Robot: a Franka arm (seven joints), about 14 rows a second.
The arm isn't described. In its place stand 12 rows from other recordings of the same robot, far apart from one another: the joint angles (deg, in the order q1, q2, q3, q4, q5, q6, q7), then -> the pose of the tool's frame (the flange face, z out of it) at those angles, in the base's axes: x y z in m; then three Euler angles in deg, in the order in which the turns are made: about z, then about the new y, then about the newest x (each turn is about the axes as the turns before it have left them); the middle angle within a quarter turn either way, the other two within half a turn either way.
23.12 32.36 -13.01 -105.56 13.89 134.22 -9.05 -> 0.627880 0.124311 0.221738 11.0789 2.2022 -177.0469
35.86 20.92 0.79 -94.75 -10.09 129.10 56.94 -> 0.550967 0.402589 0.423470 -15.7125 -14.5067 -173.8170
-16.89 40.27 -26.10 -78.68 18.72 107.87 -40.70 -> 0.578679 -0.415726 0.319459 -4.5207 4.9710 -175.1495
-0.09 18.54 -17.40 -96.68 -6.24 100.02 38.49 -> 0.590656 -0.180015 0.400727 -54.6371 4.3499 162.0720
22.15 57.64 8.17 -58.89 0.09 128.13 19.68 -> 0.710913 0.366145 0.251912 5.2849 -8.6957 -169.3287
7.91 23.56 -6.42 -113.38 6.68 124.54 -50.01 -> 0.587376 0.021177 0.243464 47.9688 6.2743 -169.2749
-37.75 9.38 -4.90 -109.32 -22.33 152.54 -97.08 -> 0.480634 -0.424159 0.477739 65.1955 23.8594 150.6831
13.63 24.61 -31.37 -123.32 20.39 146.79 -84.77 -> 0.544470 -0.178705 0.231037 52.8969 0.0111 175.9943
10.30 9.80 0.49 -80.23 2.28 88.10 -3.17 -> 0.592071 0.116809 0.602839 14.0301 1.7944 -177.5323
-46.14 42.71 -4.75 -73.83 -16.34 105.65 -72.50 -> 0.449656 -0.566763 0.295185 29.6258 20.5912 -173.8794
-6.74 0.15 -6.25 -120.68 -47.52 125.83 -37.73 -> 0.538078 -0.150767 0.433745 44.5726 26.6084 149.4518
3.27 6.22 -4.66 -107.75 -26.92 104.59 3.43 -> 0.572563 -0.049480 0.446254 2.0694 9.3817 154.0247
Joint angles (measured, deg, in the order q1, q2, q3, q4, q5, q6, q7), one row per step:
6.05 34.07 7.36 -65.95 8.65 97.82 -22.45
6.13 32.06 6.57 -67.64 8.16 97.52 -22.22
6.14 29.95 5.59 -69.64 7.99 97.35 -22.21
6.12 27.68 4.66 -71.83 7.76 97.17 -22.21
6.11 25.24 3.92 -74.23 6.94 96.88 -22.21
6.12 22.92 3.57 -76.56 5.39 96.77 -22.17
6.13 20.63 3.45 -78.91 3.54 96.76 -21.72
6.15 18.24 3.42 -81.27 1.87 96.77 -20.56
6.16 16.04 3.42 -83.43 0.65 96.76 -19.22
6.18 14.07 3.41 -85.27 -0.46 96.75 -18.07
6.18 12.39 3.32 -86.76 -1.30 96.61 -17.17
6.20 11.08 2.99 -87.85 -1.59 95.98 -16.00
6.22 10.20 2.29 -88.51 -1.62 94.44 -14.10
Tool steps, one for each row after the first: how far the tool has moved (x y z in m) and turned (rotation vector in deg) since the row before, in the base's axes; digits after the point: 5 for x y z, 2 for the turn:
-0.00634 -0.00708 0.00980 -1.11 -0.17 -0.55
-0.00667 -0.00941 0.00847 -0.86 -0.06 -0.67
-0.00778 -0.00974 0.00865 -0.86 -0.02 -0.67
-0.00943 -0.00914 0.00845 -1.32 0.04 -0.41
-0.00958 -0.00658 0.00751 -1.81 -0.17 -0.02
-0.00997 -0.00499 0.00684 -2.01 -0.22 -0.19
-0.01075 -0.00385 0.00765 -1.83 -0.27 -0.84
-0.01027 -0.00293 0.00680 -1.38 -0.21 -1.09
-0.00924 -0.00268 0.00656 -1.23 -0.31 -0.93
-0.00801 -0.00316 0.00581 -0.96 -0.21 -0.83
-0.00696 -0.00438 0.00419 -0.54 0.32 -1.42
-0.00614 -0.00762 0.00172 -0.52 1.22 -2.58

